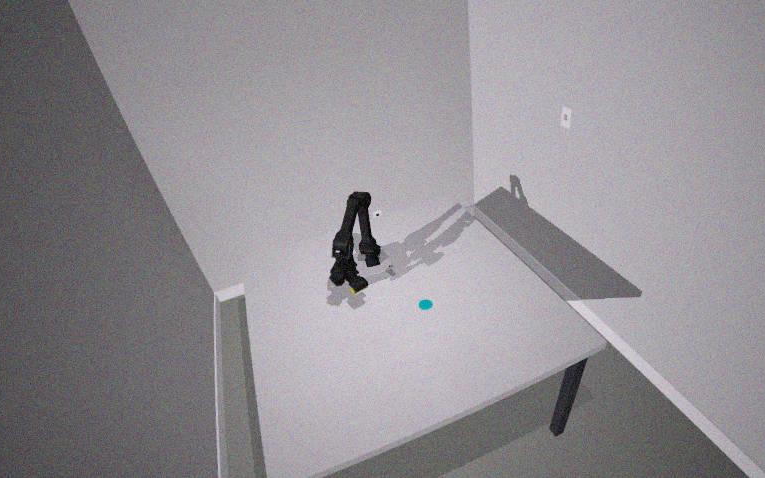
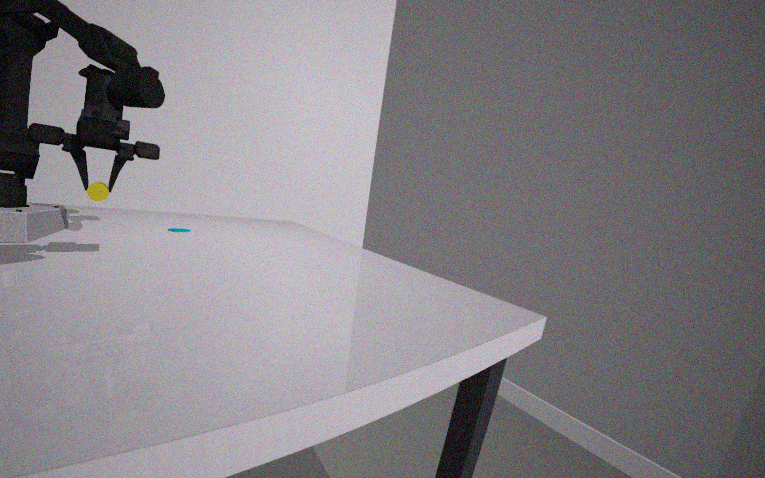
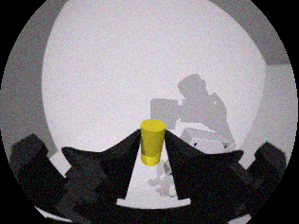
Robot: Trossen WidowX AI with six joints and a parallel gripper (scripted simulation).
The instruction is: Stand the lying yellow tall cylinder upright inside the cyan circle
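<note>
My gripper tip is now 20 mm to the right of the yellow cylinder and 10 mm past it. Round my gripper tip: cyan circle 280 mm to the left, 110 mm below, 90 mm ahead.
</note>
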